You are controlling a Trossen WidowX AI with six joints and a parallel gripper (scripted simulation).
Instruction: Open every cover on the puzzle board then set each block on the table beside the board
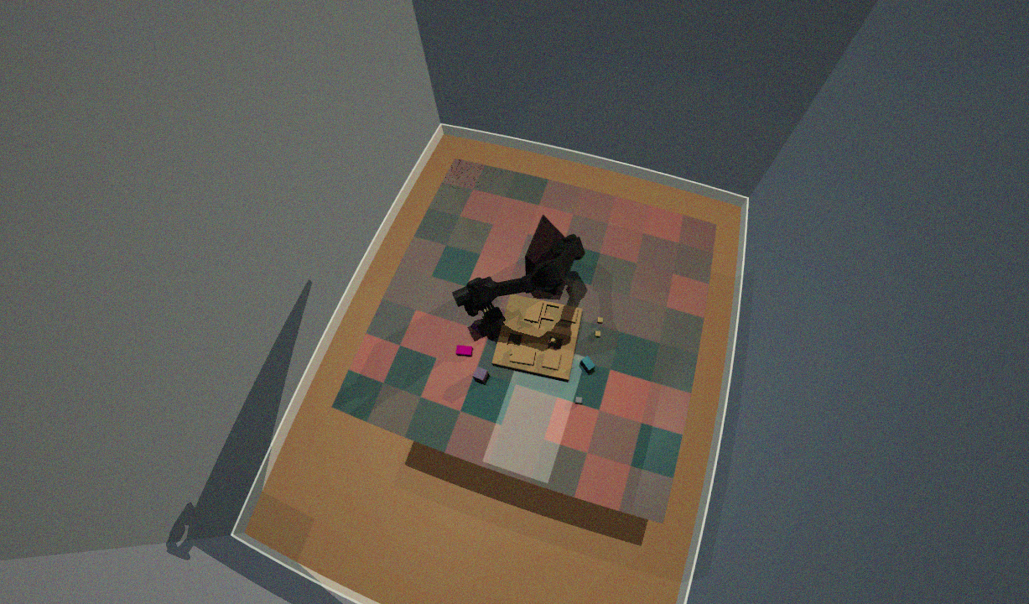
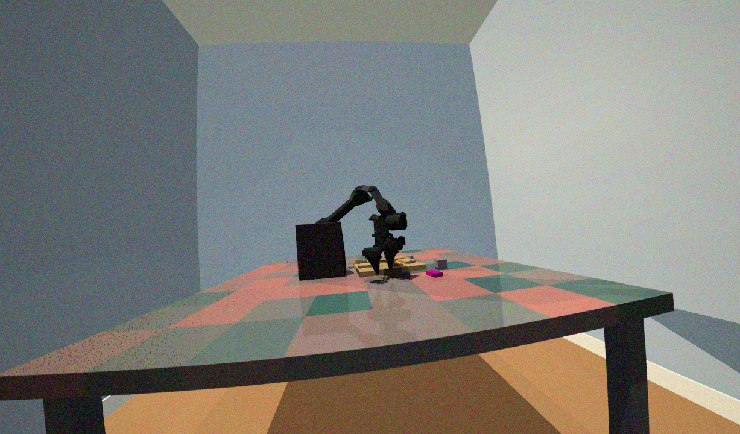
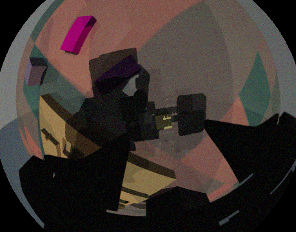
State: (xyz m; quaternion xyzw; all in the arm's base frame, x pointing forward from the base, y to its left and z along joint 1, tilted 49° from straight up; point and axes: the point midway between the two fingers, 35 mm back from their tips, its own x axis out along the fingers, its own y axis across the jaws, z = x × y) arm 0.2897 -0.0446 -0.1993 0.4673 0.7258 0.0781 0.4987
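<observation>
Now: gripper tip 25 cm to the right of the tan puzzle board, 1 cm short of it and 1 cm above it. Also, from my gripper tip: teal block: 45 cm to the left, 6 cm ahead, 1 cm below; then lavender block: 25 cm ahead, 9 cm to the left, 1 cm below; then magenta block: 19 cm ahead, 2 cm below, 1 cm to the right.
</observation>
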